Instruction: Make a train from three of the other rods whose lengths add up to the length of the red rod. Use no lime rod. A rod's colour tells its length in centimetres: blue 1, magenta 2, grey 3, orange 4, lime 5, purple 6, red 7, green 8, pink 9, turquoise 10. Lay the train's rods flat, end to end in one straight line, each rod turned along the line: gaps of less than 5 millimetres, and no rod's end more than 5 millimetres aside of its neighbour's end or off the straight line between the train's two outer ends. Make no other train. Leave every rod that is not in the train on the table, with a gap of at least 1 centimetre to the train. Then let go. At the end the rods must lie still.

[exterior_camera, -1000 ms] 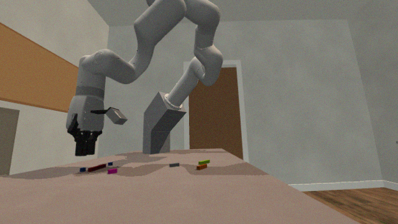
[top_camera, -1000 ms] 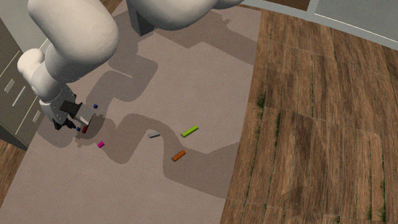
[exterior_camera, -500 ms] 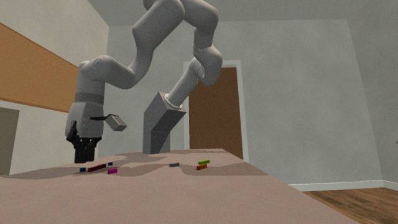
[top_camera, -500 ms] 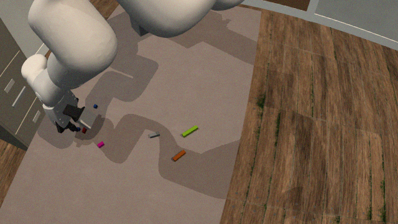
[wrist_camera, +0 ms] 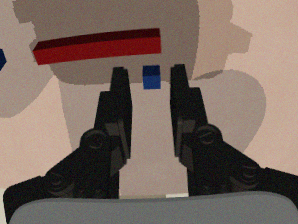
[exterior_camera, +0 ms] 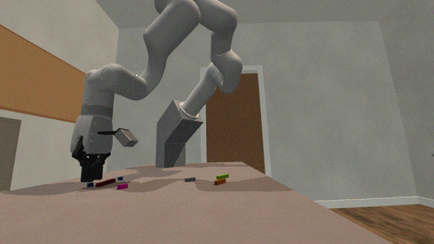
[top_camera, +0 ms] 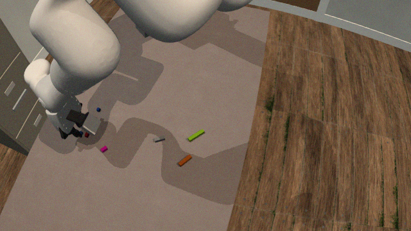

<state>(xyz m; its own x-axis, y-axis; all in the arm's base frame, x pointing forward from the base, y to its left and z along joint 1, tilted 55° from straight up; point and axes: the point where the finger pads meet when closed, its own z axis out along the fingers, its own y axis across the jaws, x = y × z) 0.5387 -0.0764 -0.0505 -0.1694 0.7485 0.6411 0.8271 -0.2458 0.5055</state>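
Now: the red rod 30 mm below my hand, 30 mm behind it and 20 mm to the left of it. From my hand the other things lie so: grey rod 240 mm to the left, 100 mm behind, 30 mm below; then orange rod 340 mm to the left, 80 mm behind, 30 mm below; then magenta rod 110 mm to the left, 30 mm below, 10 mm ahead.
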